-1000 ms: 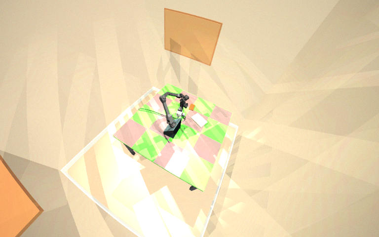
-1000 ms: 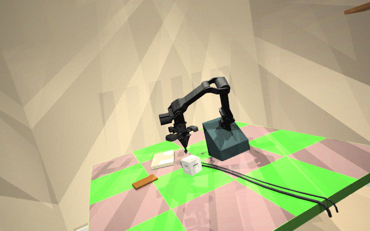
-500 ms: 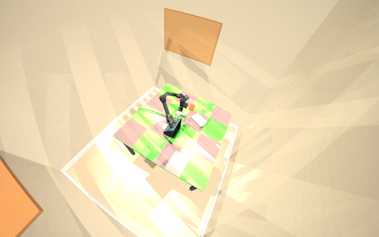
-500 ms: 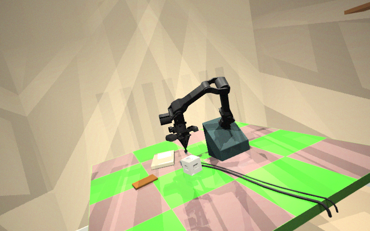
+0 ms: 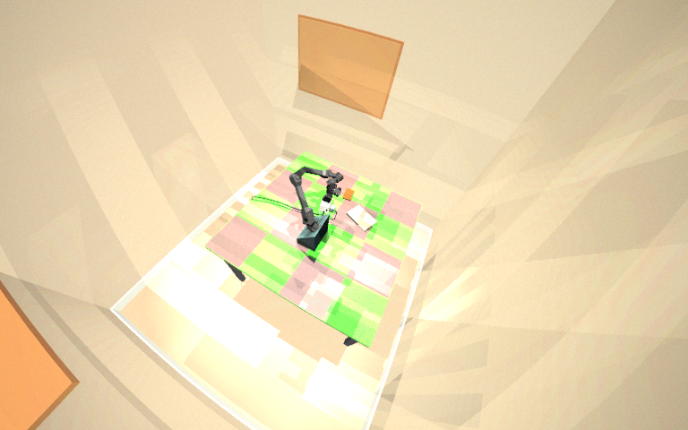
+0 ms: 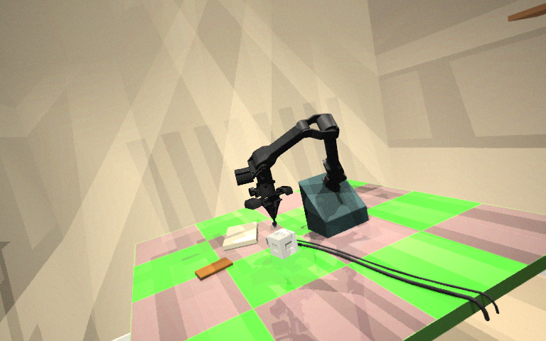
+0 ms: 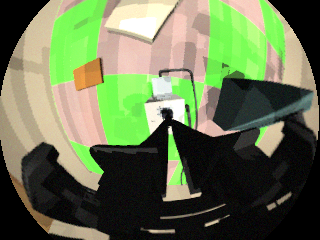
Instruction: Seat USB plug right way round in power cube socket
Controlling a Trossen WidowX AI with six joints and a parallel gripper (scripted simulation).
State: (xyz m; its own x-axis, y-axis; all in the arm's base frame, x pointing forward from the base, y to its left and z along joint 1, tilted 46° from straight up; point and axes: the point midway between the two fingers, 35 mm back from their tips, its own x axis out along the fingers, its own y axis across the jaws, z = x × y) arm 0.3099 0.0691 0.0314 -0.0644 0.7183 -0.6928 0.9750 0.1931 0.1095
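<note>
Now: gripper tip 20 mm above the USB plug. The rest, counted from my gripper tip: white flat slab: 280 mm to the right, 120 mm below, 80 mm ahead; then orange flat block: 250 mm ahead, 130 mm below, 70 mm to the right.
</note>
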